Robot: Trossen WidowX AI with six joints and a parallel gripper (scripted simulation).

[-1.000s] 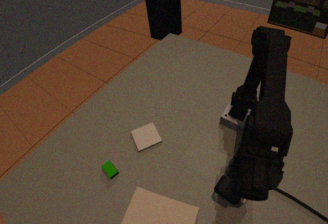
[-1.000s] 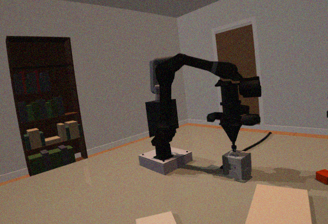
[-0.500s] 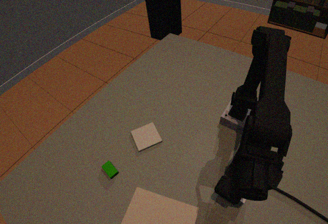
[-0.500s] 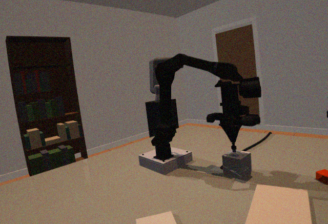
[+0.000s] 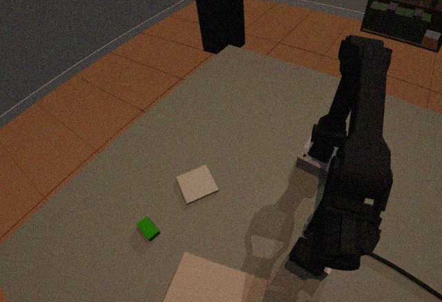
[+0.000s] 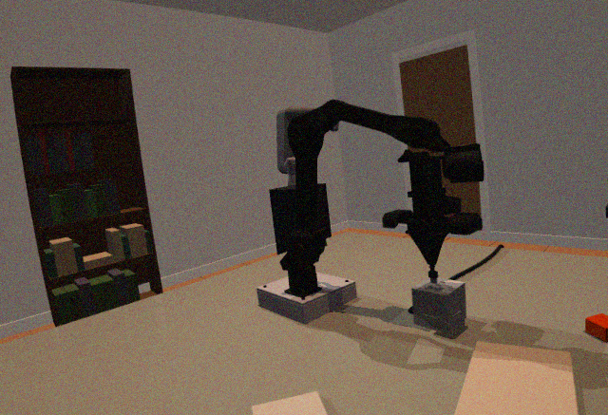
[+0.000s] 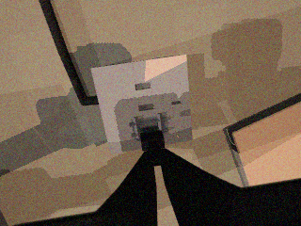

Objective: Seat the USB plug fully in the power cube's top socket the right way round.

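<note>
My gripper tip is now 6 cm above the USB socket. From my gripper tip the other things lie so: red block: 27 cm ahead, 11 cm below, 10 cm to the left; dark USB plug: 2 cm below; tan sheet: 20 cm ahead, 14 cm to the right, 12 cm below.
</note>
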